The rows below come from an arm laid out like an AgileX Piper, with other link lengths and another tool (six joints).
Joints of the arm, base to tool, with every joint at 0 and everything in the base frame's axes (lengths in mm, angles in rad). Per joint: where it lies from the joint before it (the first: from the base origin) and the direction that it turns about. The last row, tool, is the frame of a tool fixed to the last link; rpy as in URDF.
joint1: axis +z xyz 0 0 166.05
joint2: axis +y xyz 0 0 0
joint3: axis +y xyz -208.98 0 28.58
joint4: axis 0.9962 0 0.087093 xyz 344.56 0 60.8
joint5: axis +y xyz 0 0 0
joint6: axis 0.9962 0 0.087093 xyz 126.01 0 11.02
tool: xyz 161.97 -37 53.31 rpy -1.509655 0.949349 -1.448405
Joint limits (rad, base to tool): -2.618..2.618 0..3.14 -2.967..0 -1.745..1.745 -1.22..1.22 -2.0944..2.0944
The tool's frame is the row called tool.
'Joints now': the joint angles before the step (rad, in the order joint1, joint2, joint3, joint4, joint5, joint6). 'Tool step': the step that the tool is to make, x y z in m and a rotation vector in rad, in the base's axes. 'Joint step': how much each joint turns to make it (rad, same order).
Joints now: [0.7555 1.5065 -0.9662 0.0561 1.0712 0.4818]
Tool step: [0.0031 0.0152 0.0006 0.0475 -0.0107 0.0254]
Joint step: [0.0001 0.0000 -0.0001 0.0348 -0.0376 -0.0432]
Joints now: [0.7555 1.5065 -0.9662 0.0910 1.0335 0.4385]
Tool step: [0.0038 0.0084 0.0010 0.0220 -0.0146 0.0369]
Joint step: [0.0001 0.0003 -0.0001 0.0125 -0.0223 -0.0446]
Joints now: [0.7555 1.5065 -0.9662 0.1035 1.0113 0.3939]
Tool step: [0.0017 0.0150 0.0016 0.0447 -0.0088 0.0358]
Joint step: [0.0000 0.0001 -0.0002 0.0393 -0.0314 -0.0572]
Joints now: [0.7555 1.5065 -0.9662 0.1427 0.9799 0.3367]
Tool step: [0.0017 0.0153 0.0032 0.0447 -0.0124 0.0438]
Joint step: [0.0001 -0.0021 0.0000 0.0408 -0.0290 -0.0672]
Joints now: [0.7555 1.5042 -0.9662 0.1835 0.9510 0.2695]
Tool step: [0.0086 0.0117 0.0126 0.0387 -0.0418 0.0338]
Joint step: [-0.0001 -0.0232 0.0001 0.0118 -0.0275 -0.0450]
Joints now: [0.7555 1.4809 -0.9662 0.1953 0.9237 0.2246]
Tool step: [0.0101 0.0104 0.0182 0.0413 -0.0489 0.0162]
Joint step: [0.0000 -0.0347 -0.0002 0.0050 -0.0257 -0.0239]
